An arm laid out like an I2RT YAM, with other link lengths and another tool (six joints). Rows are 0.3 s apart.
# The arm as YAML. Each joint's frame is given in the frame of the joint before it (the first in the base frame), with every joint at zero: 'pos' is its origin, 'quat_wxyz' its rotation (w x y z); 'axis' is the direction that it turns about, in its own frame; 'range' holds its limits. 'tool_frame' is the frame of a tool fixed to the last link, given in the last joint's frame.
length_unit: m
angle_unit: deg
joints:
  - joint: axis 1
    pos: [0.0, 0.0, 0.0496]
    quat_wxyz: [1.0, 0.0, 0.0, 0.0]
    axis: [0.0, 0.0, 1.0]
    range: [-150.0, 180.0]
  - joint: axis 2
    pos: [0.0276, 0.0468, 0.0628]
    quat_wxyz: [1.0, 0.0, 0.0, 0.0]
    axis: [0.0, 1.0, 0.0]
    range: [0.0, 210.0]
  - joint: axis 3
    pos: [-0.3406, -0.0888, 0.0]
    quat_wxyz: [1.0, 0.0, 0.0, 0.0]
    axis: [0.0, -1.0, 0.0]
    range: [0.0, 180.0]
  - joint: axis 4
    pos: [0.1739, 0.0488, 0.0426]
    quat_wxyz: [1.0, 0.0, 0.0, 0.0]
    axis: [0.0, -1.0, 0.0]
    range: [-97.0, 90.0]
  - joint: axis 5
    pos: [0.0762, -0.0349, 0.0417]
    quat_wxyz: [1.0, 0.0, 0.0, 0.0]
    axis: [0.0, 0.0, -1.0]
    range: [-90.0, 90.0]
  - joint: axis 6
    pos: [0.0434, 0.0, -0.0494]
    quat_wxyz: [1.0, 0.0, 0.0, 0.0]
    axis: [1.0, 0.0, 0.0]
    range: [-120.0, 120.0]
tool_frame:
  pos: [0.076, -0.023, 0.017]
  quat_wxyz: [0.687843, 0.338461, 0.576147, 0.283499]
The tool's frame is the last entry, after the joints.
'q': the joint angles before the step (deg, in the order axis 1, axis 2, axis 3, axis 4, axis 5, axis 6). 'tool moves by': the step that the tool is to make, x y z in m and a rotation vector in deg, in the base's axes. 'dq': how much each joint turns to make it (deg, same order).
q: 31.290 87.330 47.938 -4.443 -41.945 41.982
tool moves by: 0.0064 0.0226 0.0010 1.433 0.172 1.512
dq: 2.924 2.749 1.457 3.637 0.158 2.567
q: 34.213 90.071 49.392 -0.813 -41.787 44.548
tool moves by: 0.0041 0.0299 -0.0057 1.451 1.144 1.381
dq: 3.994 3.860 0.526 5.997 0.806 4.127
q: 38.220 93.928 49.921 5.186 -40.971 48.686
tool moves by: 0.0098 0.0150 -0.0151 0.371 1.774 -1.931
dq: 1.385 3.976 -1.301 6.783 1.746 4.117
